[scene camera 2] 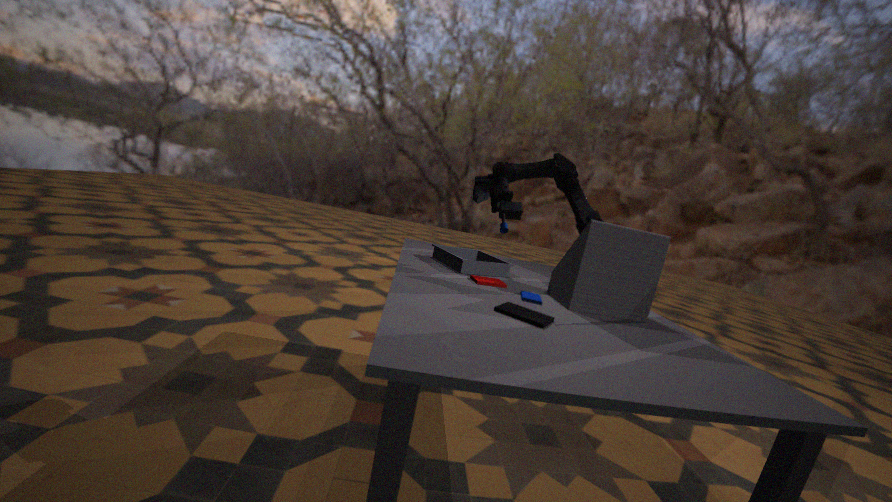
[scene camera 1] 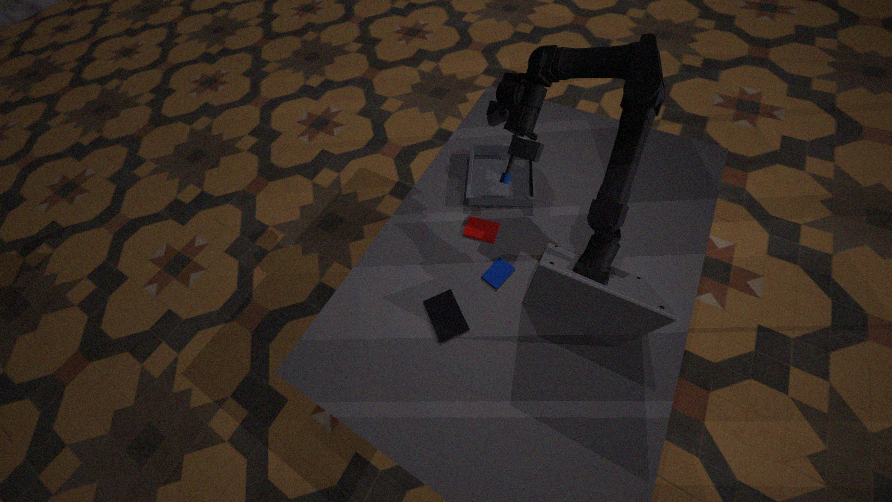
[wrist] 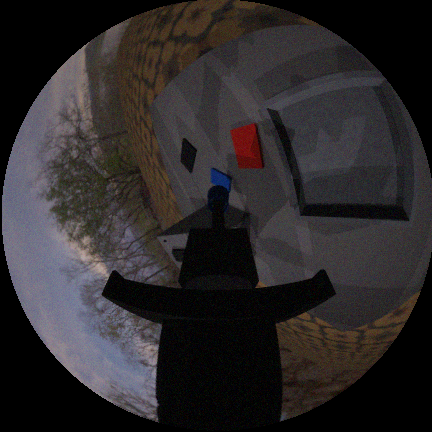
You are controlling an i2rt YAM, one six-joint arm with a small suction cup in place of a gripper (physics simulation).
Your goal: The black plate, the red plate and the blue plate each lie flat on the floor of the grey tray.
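Places are measured from the arm's base along level axes (x ahead, y left, z up), in millimetres.
Pixels of known places: end effector, tool point: (scene camera 2: 504, 230) (scene camera 1: 504, 183) (wrist: 217, 194); arm's base, origin of the base link: (scene camera 2: 603, 253) (scene camera 1: 591, 269).
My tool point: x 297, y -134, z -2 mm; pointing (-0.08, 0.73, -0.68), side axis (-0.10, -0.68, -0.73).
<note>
For each thing: its top centre in the pictures, then the offset to it from my tool point. Level surfaces: height alone.
- black plate, middle of its top: (scene camera 2: 524, 312) (scene camera 1: 445, 314) (wrist: 186, 156) dz -163, dx -25, dy +371 mm
- blue plate, middle of its top: (scene camera 1: 498, 272) (scene camera 2: 531, 295) (wrist: 219, 179) dz -163, dx -90, dy +180 mm
- red plate, middle of its top: (wrist: 245, 147) (scene camera 1: 481, 228) (scene camera 2: 488, 279) dz -163, dx +28, dy +72 mm
- grey tray, middle of its top: (wrist: 354, 152) (scene camera 1: 501, 169) (scene camera 2: 471, 254) dz -123, dx +74, dy -146 mm
- grey table, its level: dz -173 mm
The black plate (scene camera 1: 445, 315) (scene camera 2: 523, 314) (wrist: 188, 155) lies flat on the table, farthest from the tray. The blue plate (scene camera 1: 498, 273) (scene camera 2: 531, 297) (wrist: 220, 178) lies flat on the table between the black plate and the robot's base; the suction cup partly covers it in the wrist view. The red plate (scene camera 1: 481, 229) (scene camera 2: 488, 281) (wrist: 247, 146) lies flat on the table beside the tray. The grey tray (scene camera 1: 499, 202) (scene camera 2: 483, 267) (wrist: 295, 170) holds no plate. My gripper, a blue suction cup (scene camera 1: 505, 179) (scene camera 2: 503, 228) (wrist: 218, 198), is open and hangs in the air above the tables's tray end, carrying nothing.
The arm's base stands on a grey block (scene camera 1: 580, 305) (scene camera 2: 614, 271), close to the blue plate. The grey table (scene camera 1: 399, 368) (scene camera 2: 461, 349) has its edge a short way beyond the tray and the plates. The arm reaches high over the table from the block.
</note>
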